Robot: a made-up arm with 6 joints.
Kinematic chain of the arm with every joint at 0, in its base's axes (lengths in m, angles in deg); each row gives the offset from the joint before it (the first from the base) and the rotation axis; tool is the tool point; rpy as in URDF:
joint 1: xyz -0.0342 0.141 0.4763 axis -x
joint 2: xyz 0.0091 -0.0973 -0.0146 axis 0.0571 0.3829 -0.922
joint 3: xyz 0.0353 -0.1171 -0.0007 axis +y
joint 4: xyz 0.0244 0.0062 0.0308 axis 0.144 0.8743 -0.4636
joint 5: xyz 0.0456 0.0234 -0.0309 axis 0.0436 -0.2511 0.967
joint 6: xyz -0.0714 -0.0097 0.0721 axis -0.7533 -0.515 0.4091
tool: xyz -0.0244 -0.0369 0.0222 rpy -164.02 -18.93 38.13
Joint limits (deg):
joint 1: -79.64..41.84
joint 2: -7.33..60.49
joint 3: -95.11..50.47
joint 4: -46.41..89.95
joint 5: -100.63..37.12
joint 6: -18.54..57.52
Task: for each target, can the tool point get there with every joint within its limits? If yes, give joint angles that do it. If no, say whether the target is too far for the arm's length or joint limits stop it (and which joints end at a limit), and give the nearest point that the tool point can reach.
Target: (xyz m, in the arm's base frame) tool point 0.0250 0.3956 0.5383
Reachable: no: joint limits stop it (at a limit: joint 1, joint 2, joint 5, joint 6) | nearest point -0.0614 0.1693 0.5787 | short by 0.246 m
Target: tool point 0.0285 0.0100 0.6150
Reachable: yes | joints 20.29 9.74 35.13 -20.13 -43.97 16.05
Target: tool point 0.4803 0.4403 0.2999
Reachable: no: too far | nearest point 0.1636 0.2209 0.3086 | short by 0.385 m
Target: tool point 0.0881 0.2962 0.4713
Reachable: no: joint limits stop it (at a limit: joint 1, joint 2, joint 3, joint 5, joint 6) | nearest point 0.1611 0.1958 0.3364 | short by 0.183 m
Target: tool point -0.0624 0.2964 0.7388
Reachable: no: joint limits stop it (at a limit: joint 1, joint 2, joint 3, joint 5, joint 6) | nearest point -0.0519 0.1544 0.6607 | short by 0.162 m
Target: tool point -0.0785 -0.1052 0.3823
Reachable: yes | joints -38.36 25.96 -26.83 35.67 22.33 26.38
